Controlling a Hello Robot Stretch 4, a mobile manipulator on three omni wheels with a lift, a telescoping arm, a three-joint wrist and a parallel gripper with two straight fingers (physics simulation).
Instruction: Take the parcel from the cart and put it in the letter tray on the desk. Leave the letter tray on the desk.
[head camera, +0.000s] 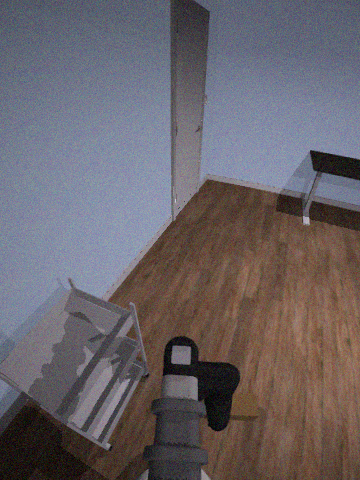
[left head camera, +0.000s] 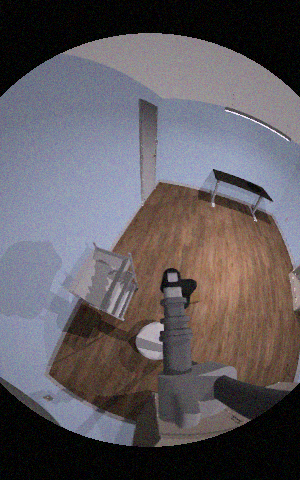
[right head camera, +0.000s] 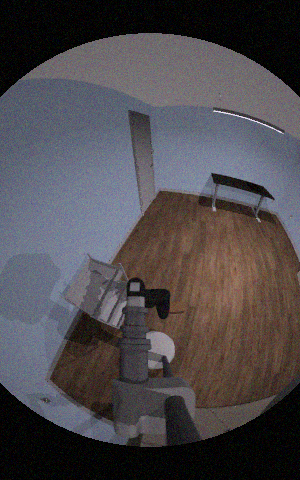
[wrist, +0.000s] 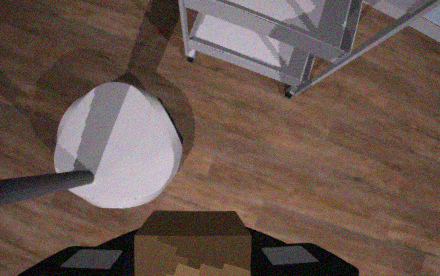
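Seen in the pictures: gripper, fingertip midpoint: (wrist: 194, 243); robot's base, link origin: (left head camera: 155, 339) (right head camera: 153, 348) (wrist: 128, 147).
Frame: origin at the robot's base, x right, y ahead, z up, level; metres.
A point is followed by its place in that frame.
My gripper (wrist: 194, 243) @(z 0.821, x 0.088, y 0.267 m) is shut on a brown box-shaped parcel (wrist: 192, 252) @(z 0.873, x 0.074, y 0.268 m) (head camera: 245, 405) @(z 0.873, x 0.166, y 0.264 m), which sits between the two finger pads at the bottom of the wrist view. In the head view the dark wrist partly hides the parcel, held above the floor. The grey cart (head camera: 37, 352) @(z 0.635, x -0.577, y 0.447 m) (left head camera: 82, 281) @(z 0.635, x -0.588, y 0.437 m) (wrist: 280, 34) @(z 0.400, x -0.270, y 0.469 m) stands at the left, apart from the gripper, and no item is visible on its top shelf. A dark-topped table on pale legs, possibly the desk (head camera: 337, 166) @(z 0.693, x 1.668, y 2.607 m) (left head camera: 242, 183) @(z 0.692, x 2.090, y 2.480 m) (right head camera: 242, 185) @(z 0.693, x 2.060, y 2.417 m), stands far off at the right by the back wall. The letter tray does not show.
A tall grey door (head camera: 189, 110) @(z 1.140, x -0.042, y 2.795 m) (left head camera: 148, 150) @(z 1.064, x -0.047, y 2.781 m) (right head camera: 142, 165) @(z 0.980, x -0.084, y 2.679 m) is in the left wall near the far corner. The white round base (left head camera: 149, 341) @(z 0.187, x -0.067, y -0.003 m) (right head camera: 162, 348) @(z 0.187, x 0.088, y 0.014 m) (wrist: 135, 150) @(z 0.187, x 0.015, y 0.073 m) is below the arm. Pale furniture (left head camera: 296, 290) @(z 0.073, x 2.680, y 0.063 m) shows at the right edge of the left head view.
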